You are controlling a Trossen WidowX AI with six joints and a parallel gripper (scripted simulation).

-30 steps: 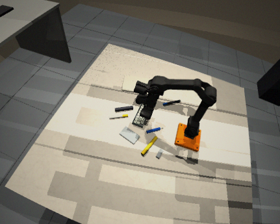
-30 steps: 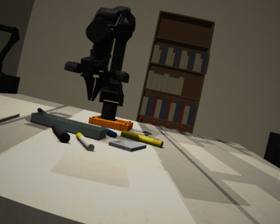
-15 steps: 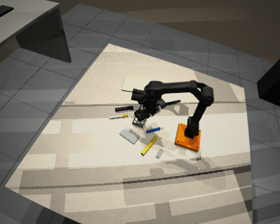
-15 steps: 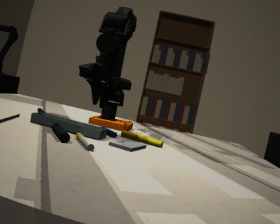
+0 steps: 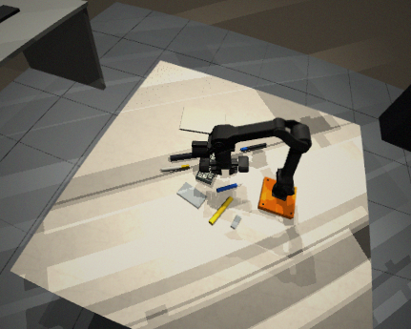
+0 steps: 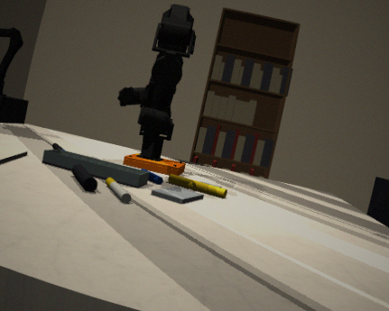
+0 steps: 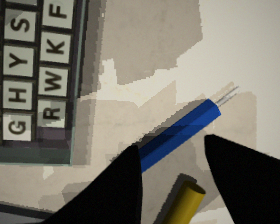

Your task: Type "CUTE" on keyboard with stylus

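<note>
Right now my gripper tip is 60 mm above the blue stylus and 50 mm past it. Also, from my gripper tip: small grey block: 150 mm to the left, 110 mm behind, 70 mm below; then white-and-yellow marker: 200 mm ahead, 60 mm below, 20 mm to the left; then flat grey pad: 110 mm to the left, 100 mm ahead, 70 mm below.
</note>
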